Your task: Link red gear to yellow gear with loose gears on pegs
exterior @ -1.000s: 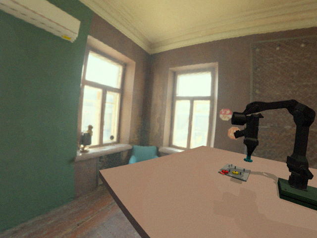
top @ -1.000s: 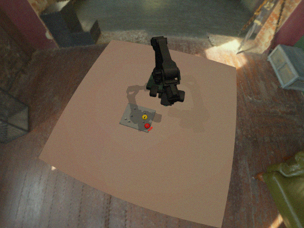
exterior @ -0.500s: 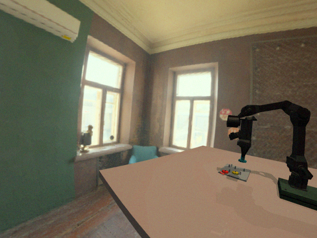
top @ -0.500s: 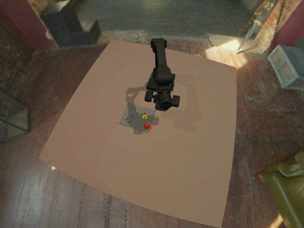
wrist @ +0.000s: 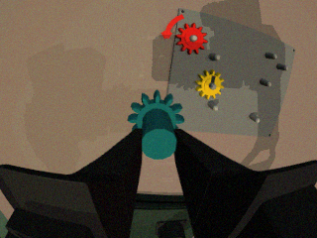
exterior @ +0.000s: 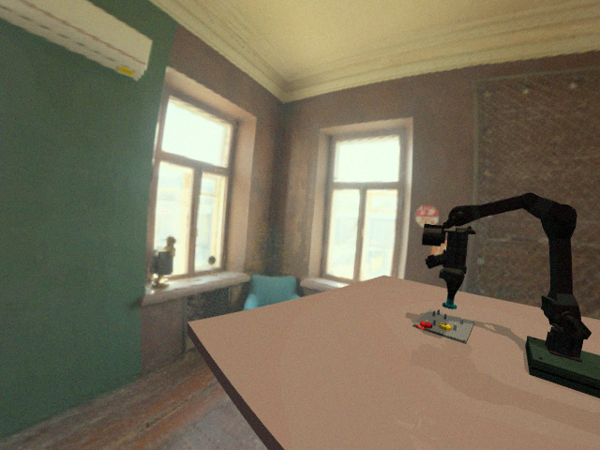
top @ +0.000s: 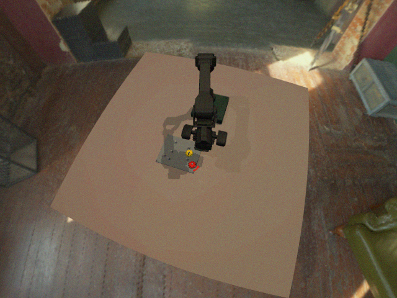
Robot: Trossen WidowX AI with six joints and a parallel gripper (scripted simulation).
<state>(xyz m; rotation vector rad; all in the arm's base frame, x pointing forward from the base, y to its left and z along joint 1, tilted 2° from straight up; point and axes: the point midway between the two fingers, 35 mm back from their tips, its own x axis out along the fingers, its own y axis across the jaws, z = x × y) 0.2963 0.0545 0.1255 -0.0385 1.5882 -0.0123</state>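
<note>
Now: gripper tip 1 cm short of the yellow striped gear, 8 cm to the left of it and 12 cm above it. The rest, counted from my gripper tip: red gear (7 cm ahead, 4 cm to the right, 12 cm below); teal gear (1 cm below).
</note>
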